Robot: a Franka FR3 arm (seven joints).
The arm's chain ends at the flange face. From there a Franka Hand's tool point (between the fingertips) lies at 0.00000 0.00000 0.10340 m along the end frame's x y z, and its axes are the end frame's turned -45 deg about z.
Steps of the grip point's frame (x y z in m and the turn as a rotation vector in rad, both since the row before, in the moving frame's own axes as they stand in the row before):
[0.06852 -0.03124 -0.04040 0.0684 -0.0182 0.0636]
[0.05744 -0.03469 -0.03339 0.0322 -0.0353 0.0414]
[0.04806 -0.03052 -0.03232 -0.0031 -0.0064 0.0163]
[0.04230 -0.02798 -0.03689 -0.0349 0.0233 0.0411]
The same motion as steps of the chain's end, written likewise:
[0.03257 -0.06667 -0.04014 0.0355 -0.0612 0.0636]
[0.02102 -0.06527 -0.03327 -0.0022 -0.0477 0.0414]
[0.01265 -0.05626 -0.03232 -0.0067 -0.0023 0.0163]
[0.00589 -0.05063 -0.03680 -0.0082 0.0412 0.0411]

